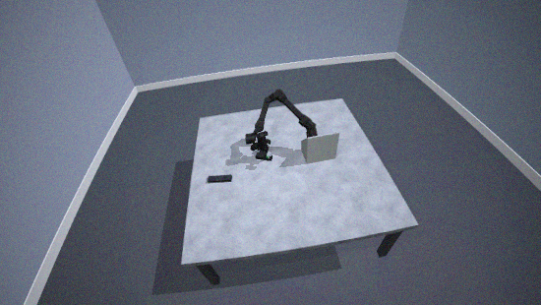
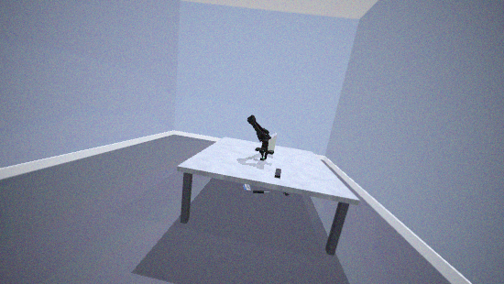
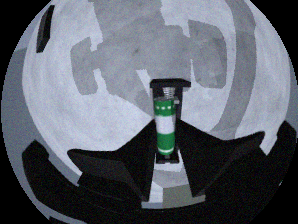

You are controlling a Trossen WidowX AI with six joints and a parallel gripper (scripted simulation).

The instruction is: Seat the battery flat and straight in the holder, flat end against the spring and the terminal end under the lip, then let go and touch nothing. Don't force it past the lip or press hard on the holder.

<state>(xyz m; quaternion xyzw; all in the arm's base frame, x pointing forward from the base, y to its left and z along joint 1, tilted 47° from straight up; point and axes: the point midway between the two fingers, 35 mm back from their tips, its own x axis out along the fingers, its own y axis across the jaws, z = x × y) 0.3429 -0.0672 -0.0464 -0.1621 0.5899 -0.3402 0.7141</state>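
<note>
The battery is 1 cm above my gripper tip.
</note>
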